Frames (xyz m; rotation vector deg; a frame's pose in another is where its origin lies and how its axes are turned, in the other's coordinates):
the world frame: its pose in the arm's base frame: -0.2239 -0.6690 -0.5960 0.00 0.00 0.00
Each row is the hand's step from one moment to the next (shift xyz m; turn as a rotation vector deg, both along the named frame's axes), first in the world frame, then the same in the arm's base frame.
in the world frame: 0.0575 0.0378 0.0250 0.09 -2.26 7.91
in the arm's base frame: 0.0575 0.0378 0.0250 0.09 -2.26 7.91
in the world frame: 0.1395 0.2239 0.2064 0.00 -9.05 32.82
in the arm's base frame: 0.1395 0.2239 0.2064 0.00 -9.05 32.82
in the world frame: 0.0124 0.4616 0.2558 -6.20 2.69 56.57
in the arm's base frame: 0.0124 0.4616 0.2558 -6.20 2.69 56.57
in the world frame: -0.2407 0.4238 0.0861 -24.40 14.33 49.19
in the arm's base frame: -0.2407 0.4238 0.0861 -24.40 14.33 49.19
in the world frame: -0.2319 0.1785 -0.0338 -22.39 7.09 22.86
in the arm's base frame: -0.2319 0.1785 -0.0338 -22.39 7.09 22.86
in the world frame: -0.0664 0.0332 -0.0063 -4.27 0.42 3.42
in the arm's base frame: -0.0664 0.0332 -0.0063 -4.27 0.42 3.42
